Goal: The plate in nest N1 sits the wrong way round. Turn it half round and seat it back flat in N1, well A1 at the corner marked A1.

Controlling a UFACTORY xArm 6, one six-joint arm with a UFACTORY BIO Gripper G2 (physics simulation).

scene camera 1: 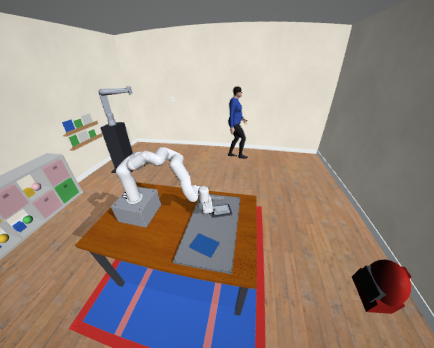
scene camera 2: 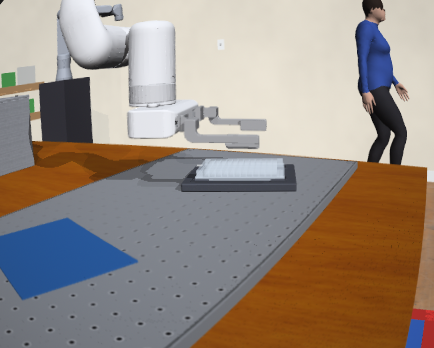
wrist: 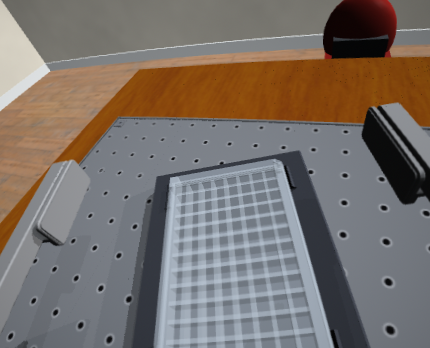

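A clear, pale well plate [scene camera 1: 221, 209] [scene camera 2: 240, 169] [wrist: 235, 250] lies flat in the dark nest [scene camera 1: 222, 215] [scene camera 2: 240, 187] [wrist: 322, 240]. Its wells form a grid in the wrist view, where the near end of plate and nest is cut off. No A1 mark can be read. My gripper [scene camera 2: 248, 134] [wrist: 230, 177] is open and empty. Its fingers are wide apart, above the plate and not touching it. In the wrist view one finger is left of the nest and the other right of it. The fingers are too small to make out in scene camera 1.
The nest stands on a grey perforated board [scene camera 1: 220, 229] [scene camera 2: 200, 235] [wrist: 150, 150] on the wooden table [scene camera 1: 150, 245] [scene camera 2: 325, 280] [wrist: 225, 95]. A flat blue square [scene camera 1: 204, 245] [scene camera 2: 65, 257] lies on the board. A person [scene camera 1: 237, 120] [scene camera 2: 377, 75] is beyond the table.
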